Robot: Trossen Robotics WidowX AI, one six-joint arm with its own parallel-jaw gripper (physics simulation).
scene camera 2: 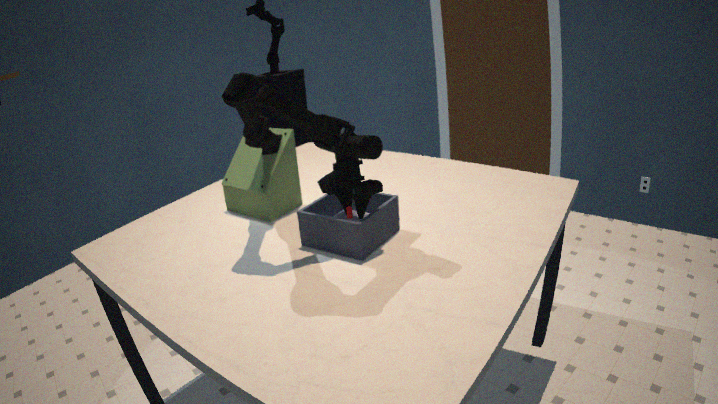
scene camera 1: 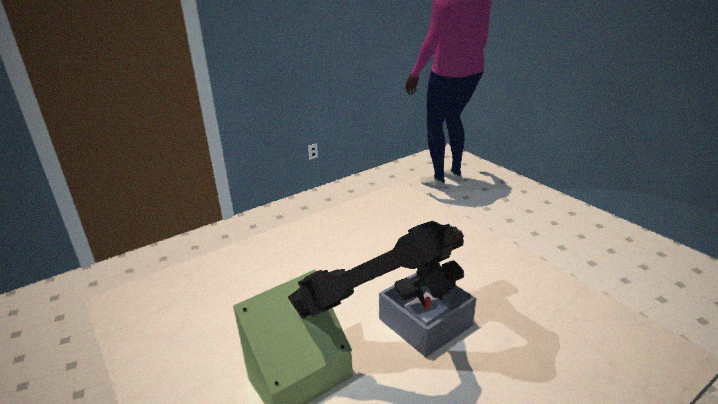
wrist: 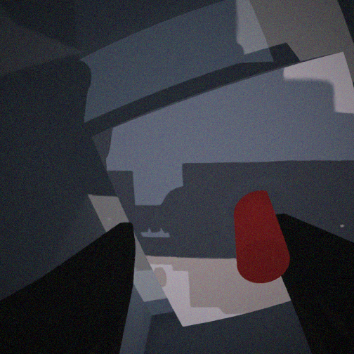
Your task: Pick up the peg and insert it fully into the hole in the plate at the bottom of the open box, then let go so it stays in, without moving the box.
Labels:
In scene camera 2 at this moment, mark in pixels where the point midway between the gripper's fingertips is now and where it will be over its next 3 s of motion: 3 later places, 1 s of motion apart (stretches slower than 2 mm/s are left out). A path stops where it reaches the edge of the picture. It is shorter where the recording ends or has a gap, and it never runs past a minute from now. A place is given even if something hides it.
My gripper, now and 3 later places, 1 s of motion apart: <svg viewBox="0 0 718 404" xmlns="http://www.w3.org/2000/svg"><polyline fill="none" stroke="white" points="354,217 355,204 350,190 354,217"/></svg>

